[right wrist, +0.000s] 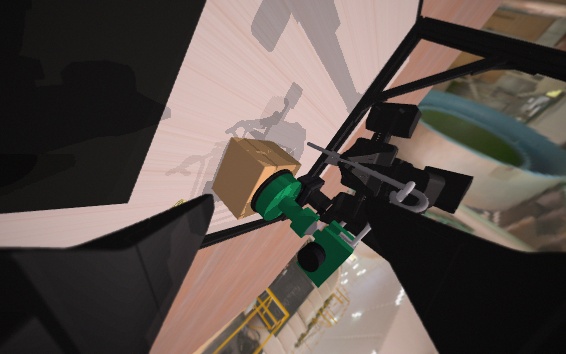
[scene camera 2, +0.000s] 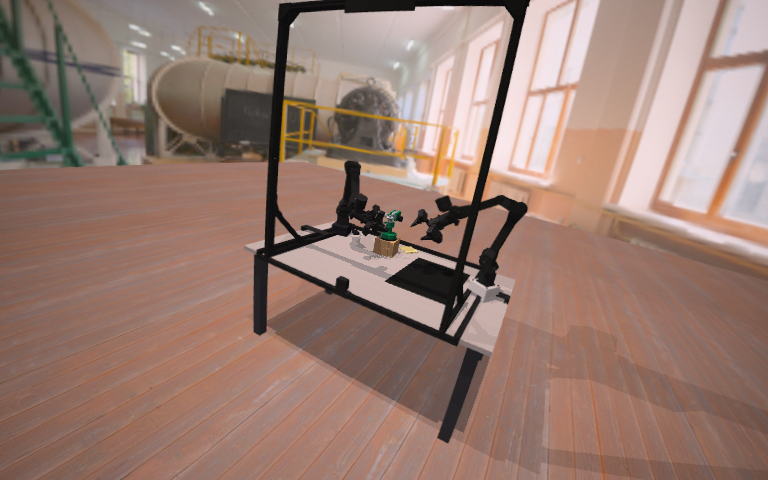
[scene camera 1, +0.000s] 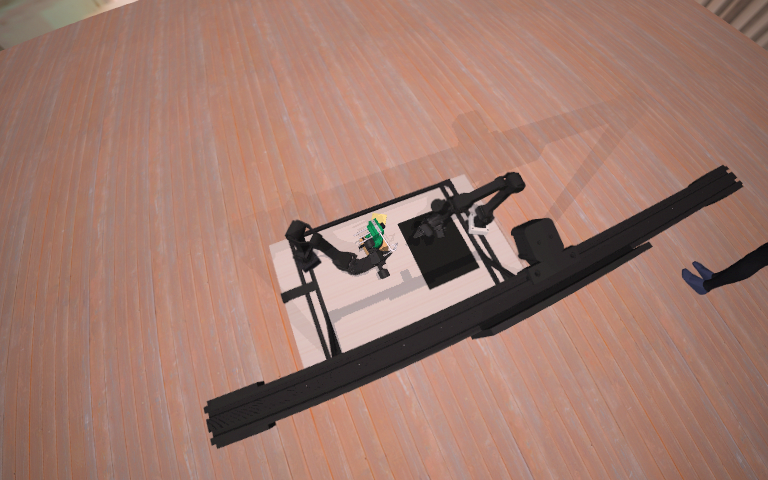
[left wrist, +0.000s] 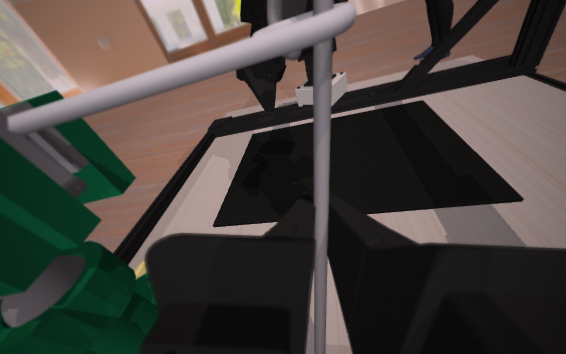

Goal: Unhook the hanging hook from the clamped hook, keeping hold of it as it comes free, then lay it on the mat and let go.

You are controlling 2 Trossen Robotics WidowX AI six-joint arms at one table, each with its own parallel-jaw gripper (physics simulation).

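Places are measured from the left arm's base along level axes (x ahead, y left, z up), in centimetres.
Where they show: left gripper, between the fingertips: (right wrist: 341,160) (scene camera 2: 388,231) (scene camera 1: 391,251) (left wrist: 315,199); right gripper, between the fingertips: (right wrist: 290,202) (scene camera 2: 415,232) (scene camera 1: 415,234) (left wrist: 279,84); left arm's base, origin of its link: (right wrist: 312,195) (scene camera 2: 342,223) (scene camera 1: 305,257); right arm's base, origin of its link: (scene camera 2: 485,283) (scene camera 1: 479,222).
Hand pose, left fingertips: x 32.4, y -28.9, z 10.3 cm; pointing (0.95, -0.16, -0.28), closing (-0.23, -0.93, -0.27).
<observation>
Each offset is from my left fingertips to the centre of the thing. "pt": to the spot under its first point. Level surfaces: height alone.
The hanging hook's grey shank @(dy +0.8, dx -0.8, dz +0.9 cm) (left wrist: 322,150) (right wrist: 370,172) stands upright between the left gripper's fingertips. My left gripper (left wrist: 315,199) is shut on it. The clamped hook @(pt dy +3.0, dx -1.1, dz +7.3 cm) (left wrist: 175,72) (right wrist: 362,237) runs from the jaws of the green vise @(dy +12.6, dx -2.3, dz +0.1 cm) (scene camera 2: 389,232) (right wrist: 280,195) across the top of the left wrist view, where the two rods cross. Whether their curls still link is unclear. The black mat @(dz -15.8 cm) (scene camera 1: 453,263) (scene camera 2: 413,274) (left wrist: 400,160) lies flat to the right of the vise. My right gripper (scene camera 2: 420,230) is open and empty, raised above the mat's far side.
The vise stands on a wooden block @(dy +12.3, dx -1.0, dz -12.1 cm) (scene camera 2: 386,246) (right wrist: 235,180). A yellow pad @(dy +22.8, dx +11.0, dz -15.8 cm) (scene camera 1: 380,218) (scene camera 2: 408,249) lies behind it on the table. The black frame (scene camera 2: 275,113) surrounds the workspace, with a post near the right arm. The vise is close beside the left gripper.
</observation>
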